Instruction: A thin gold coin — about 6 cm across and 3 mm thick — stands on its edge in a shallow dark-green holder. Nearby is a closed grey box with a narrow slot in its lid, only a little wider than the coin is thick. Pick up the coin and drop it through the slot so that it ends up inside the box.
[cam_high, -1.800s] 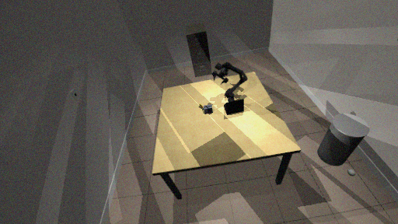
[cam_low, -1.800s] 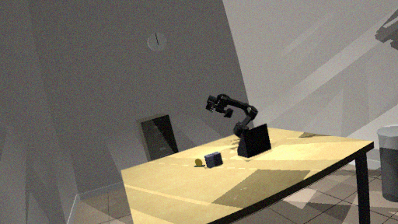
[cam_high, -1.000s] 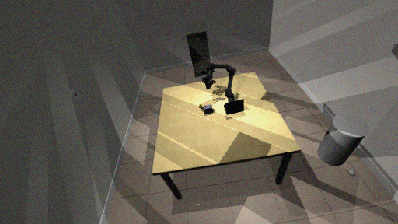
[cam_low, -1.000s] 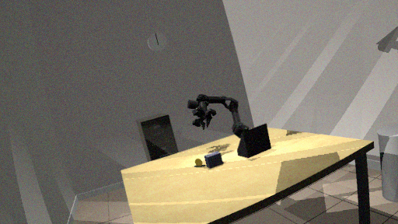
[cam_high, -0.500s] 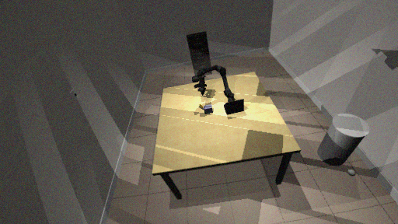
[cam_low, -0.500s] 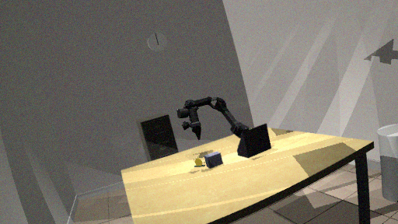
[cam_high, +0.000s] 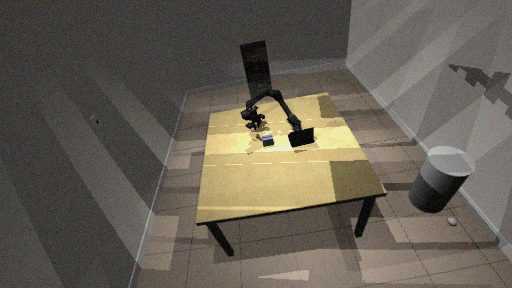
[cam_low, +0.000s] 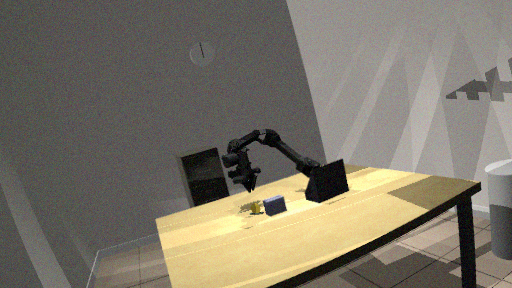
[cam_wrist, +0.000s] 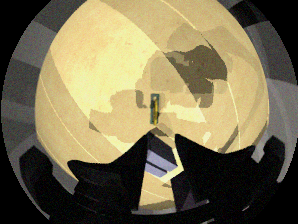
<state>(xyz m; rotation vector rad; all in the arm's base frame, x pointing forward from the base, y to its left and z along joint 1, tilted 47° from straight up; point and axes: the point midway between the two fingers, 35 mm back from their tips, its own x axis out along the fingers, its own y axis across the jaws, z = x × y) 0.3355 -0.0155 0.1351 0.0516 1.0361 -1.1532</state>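
The gold coin is 90 mm below my gripper tip.
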